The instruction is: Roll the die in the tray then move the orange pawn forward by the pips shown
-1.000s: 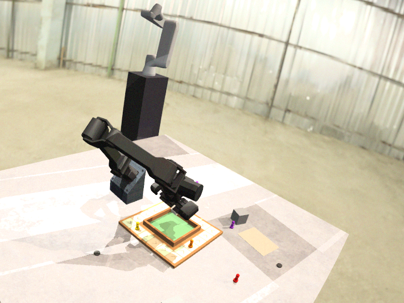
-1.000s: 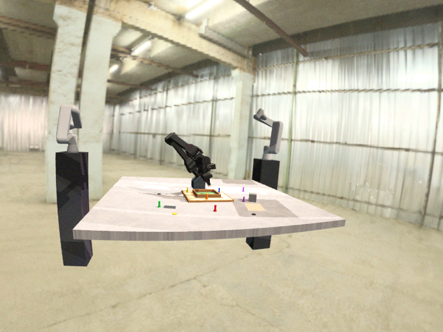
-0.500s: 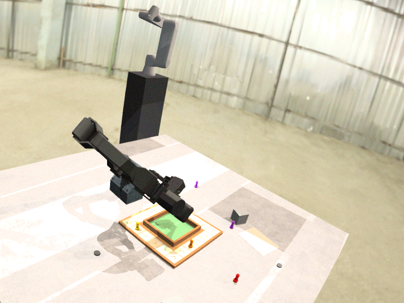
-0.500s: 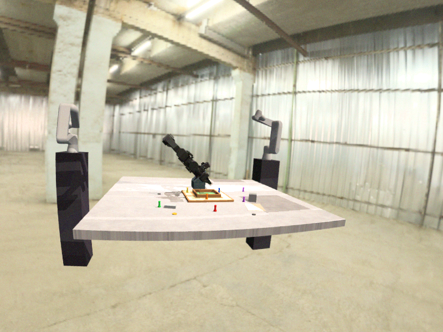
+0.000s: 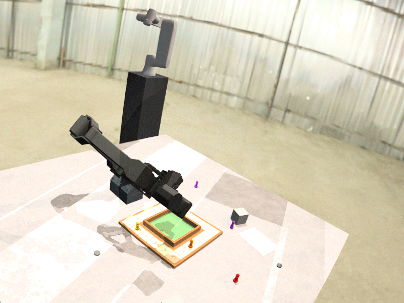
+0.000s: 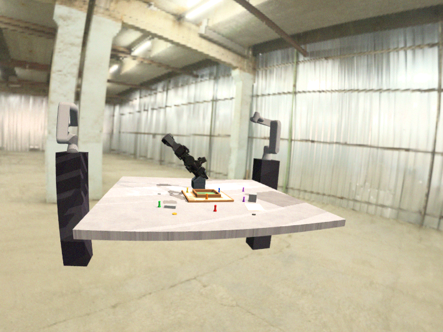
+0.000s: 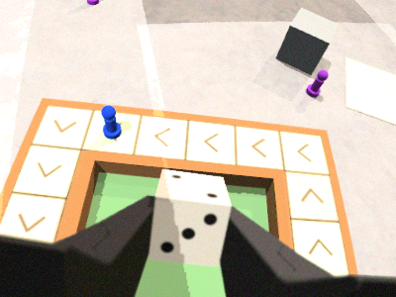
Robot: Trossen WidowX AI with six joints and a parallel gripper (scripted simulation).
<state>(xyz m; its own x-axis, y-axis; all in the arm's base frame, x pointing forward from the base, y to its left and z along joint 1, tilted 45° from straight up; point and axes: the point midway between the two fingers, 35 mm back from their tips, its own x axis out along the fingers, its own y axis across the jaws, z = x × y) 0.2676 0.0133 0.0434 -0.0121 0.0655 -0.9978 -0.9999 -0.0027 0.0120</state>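
My gripper tip is now right at the white die. The rest, counted from my gripper tip: yellow pawn: 120 mm to the right, 90 mm below, 60 mm behind; then blue pawn: 100 mm to the left, 90 mm below, 70 mm behind; then orange pawn: 120 mm ahead, 90 mm below, 20 mm to the right.
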